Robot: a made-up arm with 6 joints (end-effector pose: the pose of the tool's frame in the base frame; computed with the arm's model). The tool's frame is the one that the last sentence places. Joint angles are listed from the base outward.
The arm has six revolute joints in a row. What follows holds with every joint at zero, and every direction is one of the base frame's.
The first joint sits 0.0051 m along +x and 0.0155 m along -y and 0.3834 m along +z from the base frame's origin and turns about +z.
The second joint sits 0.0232 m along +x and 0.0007 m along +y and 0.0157 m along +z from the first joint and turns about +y.
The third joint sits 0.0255 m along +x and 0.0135 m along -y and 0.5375 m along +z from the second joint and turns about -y.
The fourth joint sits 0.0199 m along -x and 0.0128 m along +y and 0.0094 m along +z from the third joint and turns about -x.
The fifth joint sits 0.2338 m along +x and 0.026 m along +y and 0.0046 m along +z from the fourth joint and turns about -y.
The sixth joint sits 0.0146 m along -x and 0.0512 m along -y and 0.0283 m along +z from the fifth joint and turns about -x.
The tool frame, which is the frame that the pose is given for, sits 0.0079 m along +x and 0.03 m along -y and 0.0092 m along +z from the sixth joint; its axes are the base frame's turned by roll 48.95, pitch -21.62 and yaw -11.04 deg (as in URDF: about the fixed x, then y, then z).
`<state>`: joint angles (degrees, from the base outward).
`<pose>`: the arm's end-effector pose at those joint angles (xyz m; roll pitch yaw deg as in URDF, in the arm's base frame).
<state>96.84 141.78 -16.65 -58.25 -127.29 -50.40</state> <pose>0.0213 0.1001 -0.0920 -1.24 -60.82 166.97</pose>
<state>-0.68 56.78 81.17 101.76 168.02 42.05</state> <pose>0.6569 -0.0646 0.8134 -66.54 27.92 -166.65</pose>
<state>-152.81 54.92 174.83 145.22 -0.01 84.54</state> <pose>-0.3290 -0.2454 0.8828 -52.17 -77.78 78.97</pose>
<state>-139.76 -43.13 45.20 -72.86 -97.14 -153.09</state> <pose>0.2494 0.2054 1.0302 -158.38 31.78 -66.46</pose>
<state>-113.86 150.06 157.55 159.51 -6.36 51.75</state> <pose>-0.1401 -0.4826 -0.0876 -163.96 10.62 -118.25</pose>
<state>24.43 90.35 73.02 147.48 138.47 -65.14</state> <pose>0.6976 0.3397 0.3416 75.22 4.52 161.98</pose>
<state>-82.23 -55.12 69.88 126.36 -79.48 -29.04</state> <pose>-0.0277 0.5600 0.8931 100.19 6.81 127.31</pose>
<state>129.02 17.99 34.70 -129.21 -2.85 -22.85</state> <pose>-0.2743 0.3096 0.9113 -161.67 5.63 130.17</pose>
